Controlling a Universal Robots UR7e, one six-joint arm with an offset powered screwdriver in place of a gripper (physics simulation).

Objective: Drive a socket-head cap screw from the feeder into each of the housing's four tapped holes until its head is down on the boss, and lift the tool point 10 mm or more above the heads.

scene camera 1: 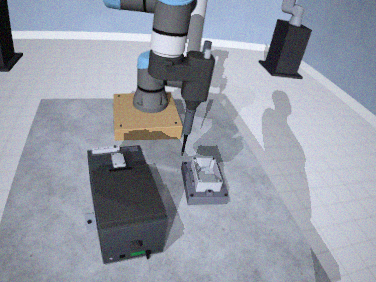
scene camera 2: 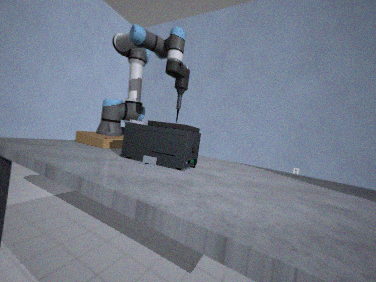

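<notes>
My screwdriver [scene camera 1: 183, 154] [scene camera 2: 176, 121] points down, its thin dark bit in the air behind and to the left of the housing in scene camera 1. In scene camera 2 the tip shows just above the feeder's outline. Whether a screw sits on the tip is too small to tell. The white open-topped housing [scene camera 1: 208, 187] sits on a dark grey fixture plate [scene camera 1: 209, 200]; it does not show in scene camera 2. Its corner bosses are small and blurred, so I cannot tell which holes hold screws. The black feeder [scene camera 1: 127, 195] [scene camera 2: 155, 142] stands left of the fixture in scene camera 1.
The arm's base stands on a wooden block [scene camera 1: 147, 122] [scene camera 2: 92, 139] behind the feeder and fixture. A small light bracket [scene camera 1: 90, 218] [scene camera 2: 149, 160] sits at the feeder's side. The grey table [scene camera 1: 260, 240] [scene camera 2: 250, 200] carries them. A black pedestal [scene camera 1: 287, 50] stands on the floor behind.
</notes>
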